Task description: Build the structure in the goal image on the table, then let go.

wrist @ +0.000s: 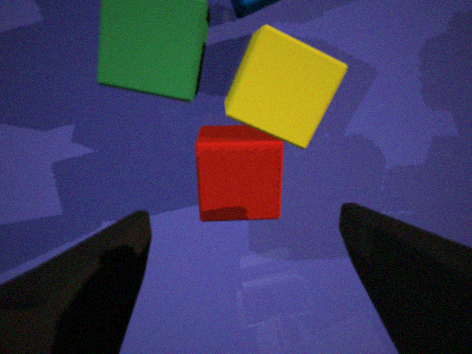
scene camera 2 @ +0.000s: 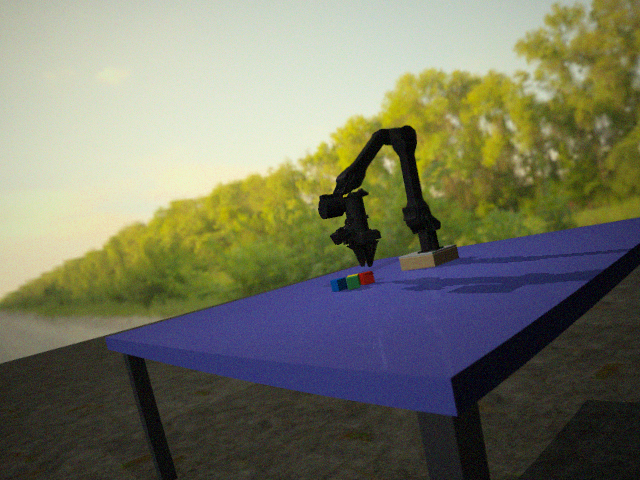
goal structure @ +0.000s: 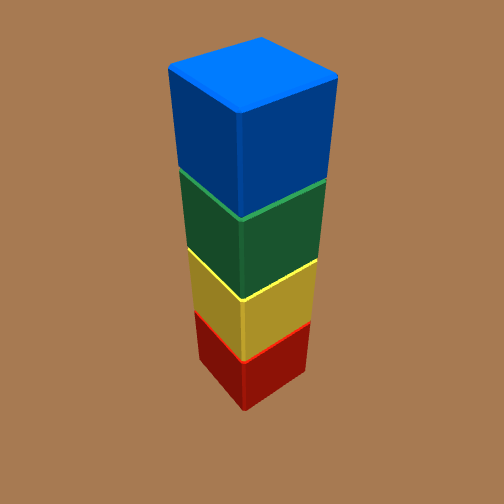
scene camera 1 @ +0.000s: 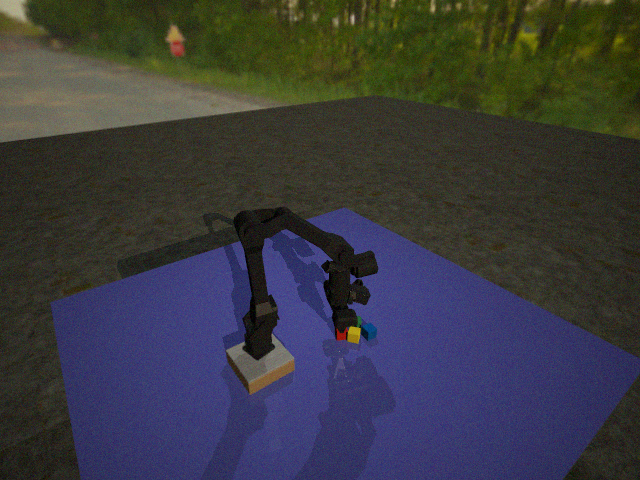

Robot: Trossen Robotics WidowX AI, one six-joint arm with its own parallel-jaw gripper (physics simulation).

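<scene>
A red cube (scene camera 1: pixel 341 335) (scene camera 2: pixel 366 277) (wrist: pixel 240 180) lies on the blue table (scene camera 1: pixel 465 351) (scene camera 2: pixel 284 330). A yellow cube (scene camera 1: pixel 354 334) (wrist: pixel 287 87) lies turned at an angle close by one corner of the red one; I cannot tell if they touch. A green cube (scene camera 1: pixel 358 322) (scene camera 2: pixel 353 281) (wrist: pixel 150 47) lies apart from both. A blue cube (scene camera 1: pixel 369 331) (scene camera 2: pixel 338 284) (wrist: pixel 252 6) lies farthest from the red one, cut off in the wrist view. My gripper (scene camera 1: pixel 342 326) (scene camera 2: pixel 366 265) (wrist: pixel 246 219) points down, open and empty, its fingertips a little above the red cube.
The arm's base stands on a wood-sided block (scene camera 1: pixel 271 373) (scene camera 2: pixel 429 259) on the table, a short way from the cubes. The arm's shadow falls across the table. Table edges show in both scene views.
</scene>
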